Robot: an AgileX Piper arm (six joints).
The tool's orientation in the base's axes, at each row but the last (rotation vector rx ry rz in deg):
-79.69, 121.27, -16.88
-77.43, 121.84, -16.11
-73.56, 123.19, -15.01
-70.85, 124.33, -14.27
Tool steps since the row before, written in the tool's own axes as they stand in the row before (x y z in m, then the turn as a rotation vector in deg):
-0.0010, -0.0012, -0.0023, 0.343, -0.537, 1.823
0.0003, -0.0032, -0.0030, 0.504, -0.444, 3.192
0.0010, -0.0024, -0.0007, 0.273, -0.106, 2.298
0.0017, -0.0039, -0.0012, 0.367, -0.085, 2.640
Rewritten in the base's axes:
-0.0001, 0.0001, 0.0028, 1.367, -0.303, -1.330
0.0006, -0.0021, 0.0038, 2.050, -0.218, -2.528
0.0010, -0.0022, 0.0013, 1.351, 0.029, -1.882
0.0014, -0.0037, 0.0020, 1.506, 0.009, -2.201

